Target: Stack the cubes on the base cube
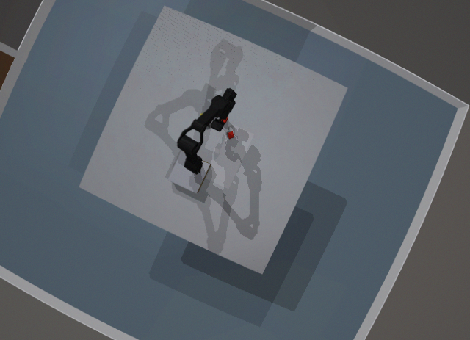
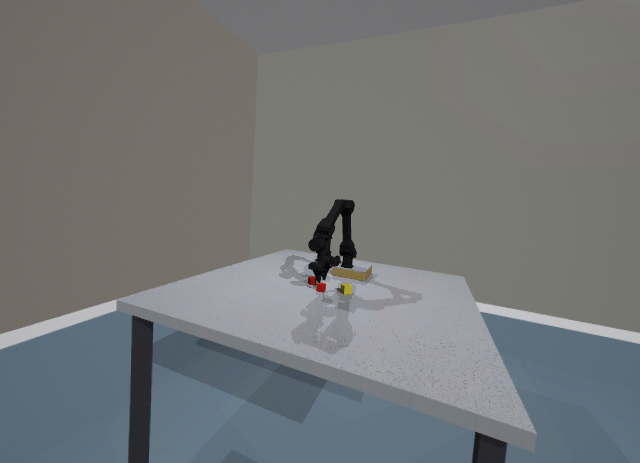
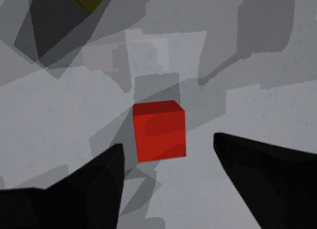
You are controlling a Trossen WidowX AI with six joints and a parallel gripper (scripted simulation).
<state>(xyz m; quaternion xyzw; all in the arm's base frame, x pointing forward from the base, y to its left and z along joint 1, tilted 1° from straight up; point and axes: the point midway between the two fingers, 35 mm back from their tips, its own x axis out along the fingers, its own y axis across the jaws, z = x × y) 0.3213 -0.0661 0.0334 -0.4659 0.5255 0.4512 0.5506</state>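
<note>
The yellow base cube is 120 mm to the left of my gripper tip, 30 mm below it and 20 mm behind it.
</note>
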